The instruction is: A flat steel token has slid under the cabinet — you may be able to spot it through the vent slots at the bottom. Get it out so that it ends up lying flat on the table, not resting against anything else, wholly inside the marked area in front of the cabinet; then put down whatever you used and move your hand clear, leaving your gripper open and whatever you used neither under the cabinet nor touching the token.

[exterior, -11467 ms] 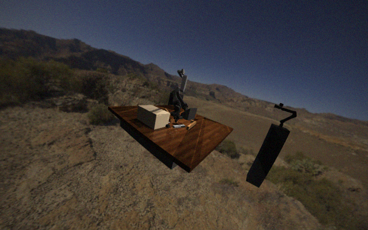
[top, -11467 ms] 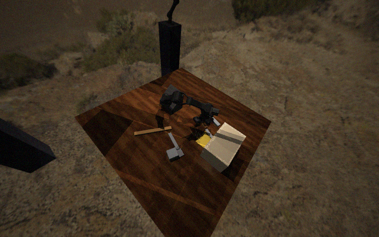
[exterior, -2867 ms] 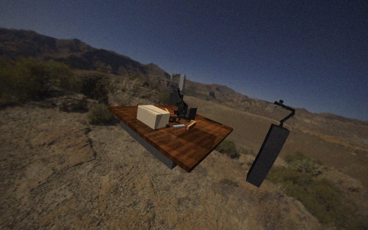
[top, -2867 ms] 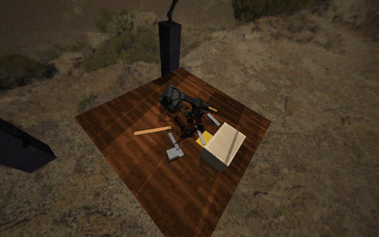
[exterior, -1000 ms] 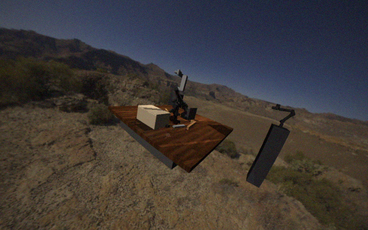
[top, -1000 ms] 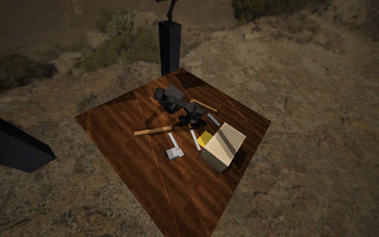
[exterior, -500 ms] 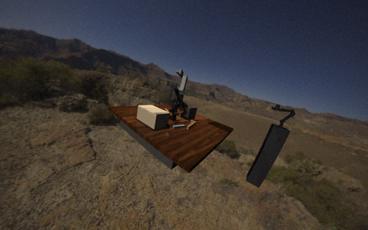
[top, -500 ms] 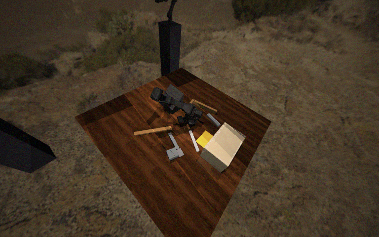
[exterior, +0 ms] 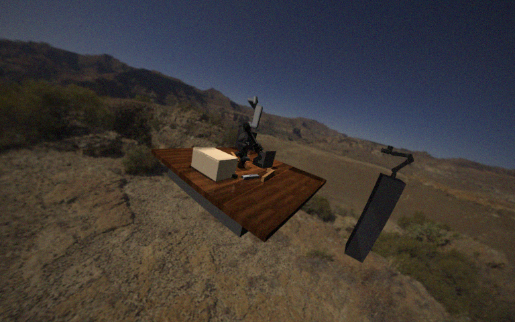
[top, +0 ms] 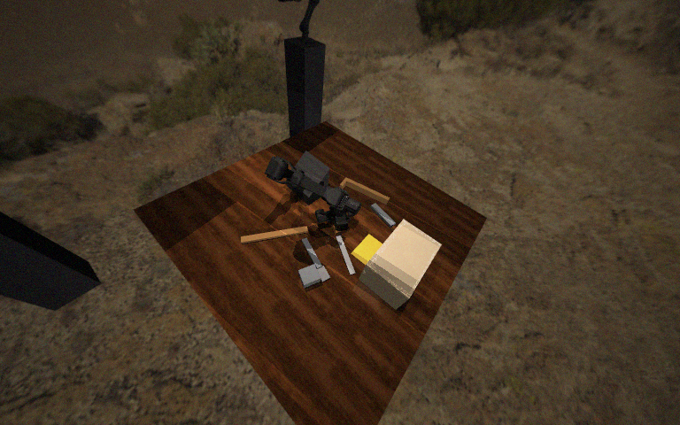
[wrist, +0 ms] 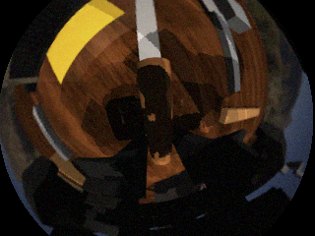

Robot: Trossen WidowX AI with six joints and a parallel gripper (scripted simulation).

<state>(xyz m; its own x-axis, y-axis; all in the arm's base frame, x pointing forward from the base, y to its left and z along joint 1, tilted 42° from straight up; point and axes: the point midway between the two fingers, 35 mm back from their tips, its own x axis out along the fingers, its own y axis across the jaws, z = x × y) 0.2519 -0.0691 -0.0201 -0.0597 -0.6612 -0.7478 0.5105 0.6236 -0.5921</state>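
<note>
Right now my gripper tip is 21 cm to the left of the grey scraper and 9 cm short of it. Round my gripper tip: wooden stick (24 cm to the right, 15 cm behind); then grey block (28 cm to the right, 11 cm ahead, 1 cm above); then grey bar (23 cm to the left, 15 cm ahead).
</note>
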